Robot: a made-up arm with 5 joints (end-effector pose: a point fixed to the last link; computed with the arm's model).
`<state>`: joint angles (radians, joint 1 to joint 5).
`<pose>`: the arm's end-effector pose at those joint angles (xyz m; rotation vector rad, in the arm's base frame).
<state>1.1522 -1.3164 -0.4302 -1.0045 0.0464</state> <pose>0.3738 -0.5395 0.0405 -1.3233 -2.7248 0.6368</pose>
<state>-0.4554 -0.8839 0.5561 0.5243 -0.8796</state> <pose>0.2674 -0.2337 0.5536 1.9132 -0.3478 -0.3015</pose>
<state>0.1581 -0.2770 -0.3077 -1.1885 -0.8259</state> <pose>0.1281 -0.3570 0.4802 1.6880 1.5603 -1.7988</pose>
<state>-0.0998 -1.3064 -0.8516 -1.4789 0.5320</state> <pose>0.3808 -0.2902 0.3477 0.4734 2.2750 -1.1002</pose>
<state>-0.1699 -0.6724 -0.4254 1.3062 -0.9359</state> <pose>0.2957 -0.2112 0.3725 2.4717 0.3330 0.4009</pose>
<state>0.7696 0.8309 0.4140 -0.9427 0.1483</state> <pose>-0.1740 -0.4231 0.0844 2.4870 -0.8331 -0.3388</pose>
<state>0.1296 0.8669 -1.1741 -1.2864 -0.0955</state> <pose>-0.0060 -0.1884 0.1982 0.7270 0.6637 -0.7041</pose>
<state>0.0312 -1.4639 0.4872 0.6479 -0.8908</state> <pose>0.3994 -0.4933 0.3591 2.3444 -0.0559 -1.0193</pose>
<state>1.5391 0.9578 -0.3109 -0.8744 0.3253</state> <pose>-0.0724 -0.3563 -0.0037 2.7045 -0.4827 -0.3433</pose>
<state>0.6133 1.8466 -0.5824 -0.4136 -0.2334</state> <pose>0.0464 -0.2381 -0.0122 1.5831 -0.8152 0.7595</pose>
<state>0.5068 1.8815 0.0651 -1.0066 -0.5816</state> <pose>-0.0432 -0.2924 -0.1149 2.1063 -0.5359 0.7053</pose>
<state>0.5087 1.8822 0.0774 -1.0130 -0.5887</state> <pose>-0.0441 -0.2926 -0.1175 2.1183 -0.5312 0.7115</pose>
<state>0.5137 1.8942 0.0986 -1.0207 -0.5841</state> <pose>-0.0424 -0.2928 -0.1242 2.1250 -0.5529 0.7318</pose>
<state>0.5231 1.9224 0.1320 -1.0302 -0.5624</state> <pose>-0.0366 -0.2931 -0.1367 2.1231 -0.6128 0.7715</pose>
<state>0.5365 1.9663 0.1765 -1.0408 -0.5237</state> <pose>-0.0262 -0.2934 -0.1545 2.1105 -0.7103 0.8290</pose>
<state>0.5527 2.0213 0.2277 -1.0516 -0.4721</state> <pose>-0.0115 -0.2936 -0.1754 2.0871 -0.8351 0.8970</pose>
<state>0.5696 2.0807 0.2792 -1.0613 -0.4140</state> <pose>0.0061 -0.2938 -0.1964 2.0544 -0.9718 0.9660</pose>
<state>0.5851 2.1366 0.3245 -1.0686 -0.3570</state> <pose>0.0242 -0.2942 -0.2147 2.0169 -1.1024 1.0267</pose>
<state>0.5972 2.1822 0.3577 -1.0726 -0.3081</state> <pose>0.0397 -0.2948 -0.2281 1.9801 -1.2108 1.0722</pose>
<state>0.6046 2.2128 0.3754 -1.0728 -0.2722</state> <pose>0.0503 -0.2954 -0.2357 1.9496 -1.2863 1.0988</pose>
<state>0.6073 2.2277 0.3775 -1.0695 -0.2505</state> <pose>0.0553 -0.2960 -0.2379 1.9279 -1.3267 1.1070</pose>
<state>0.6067 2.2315 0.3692 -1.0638 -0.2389</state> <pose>0.0562 -0.2965 -0.2366 1.9132 -1.3427 1.1034</pose>
